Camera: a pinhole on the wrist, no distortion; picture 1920 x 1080 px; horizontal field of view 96.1 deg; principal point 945.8 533.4 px. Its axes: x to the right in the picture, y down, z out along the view. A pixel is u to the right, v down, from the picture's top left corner.
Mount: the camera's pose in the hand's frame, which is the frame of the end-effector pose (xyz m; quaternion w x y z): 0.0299 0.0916 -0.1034 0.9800 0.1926 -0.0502 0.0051
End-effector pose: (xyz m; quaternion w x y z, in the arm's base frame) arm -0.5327 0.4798 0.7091 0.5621 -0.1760 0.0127 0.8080
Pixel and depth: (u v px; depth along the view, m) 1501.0 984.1 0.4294
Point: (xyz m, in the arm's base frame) -0.8432 0.7508 0.9876
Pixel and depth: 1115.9 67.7 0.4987
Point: -0.3141 0.7442 0.9922
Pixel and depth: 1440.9 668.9 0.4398
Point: -0.6885 0.7755 0.9717
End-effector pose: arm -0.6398 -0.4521 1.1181 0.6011 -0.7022 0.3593 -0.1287
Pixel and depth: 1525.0 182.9 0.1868
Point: -0.4915 -0.5032 1.1176
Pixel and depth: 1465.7 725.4 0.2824
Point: -0.4128 -0.4167 0.9883
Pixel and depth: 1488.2 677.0 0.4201
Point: -0.2548 -0.3641 0.9778
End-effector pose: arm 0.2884 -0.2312 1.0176 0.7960 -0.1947 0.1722 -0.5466
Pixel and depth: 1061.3 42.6 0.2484
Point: 0.2328 -0.3061 1.1466
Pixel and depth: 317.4 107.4 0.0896
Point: 0.2663 -0.1912 0.9734
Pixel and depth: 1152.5 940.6 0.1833
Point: 0.4385 -0.2355 1.0521
